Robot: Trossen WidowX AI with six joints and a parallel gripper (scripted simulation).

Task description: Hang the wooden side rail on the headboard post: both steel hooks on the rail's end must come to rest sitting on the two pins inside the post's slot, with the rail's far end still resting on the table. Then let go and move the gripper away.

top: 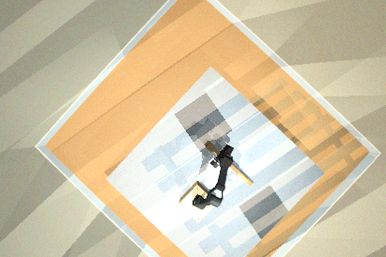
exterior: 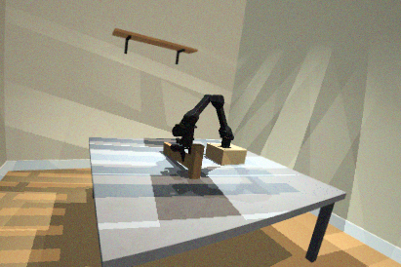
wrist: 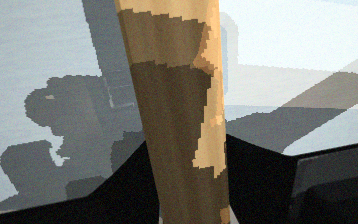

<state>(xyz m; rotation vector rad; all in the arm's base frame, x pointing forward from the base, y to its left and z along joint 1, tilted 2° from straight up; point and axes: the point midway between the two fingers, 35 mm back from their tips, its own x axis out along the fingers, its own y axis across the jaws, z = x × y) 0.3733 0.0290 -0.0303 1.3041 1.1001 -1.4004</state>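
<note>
Now: gripper tip 11 cm to the right of the headboard post, 4 cm below it and 2 cm short of it.
</note>
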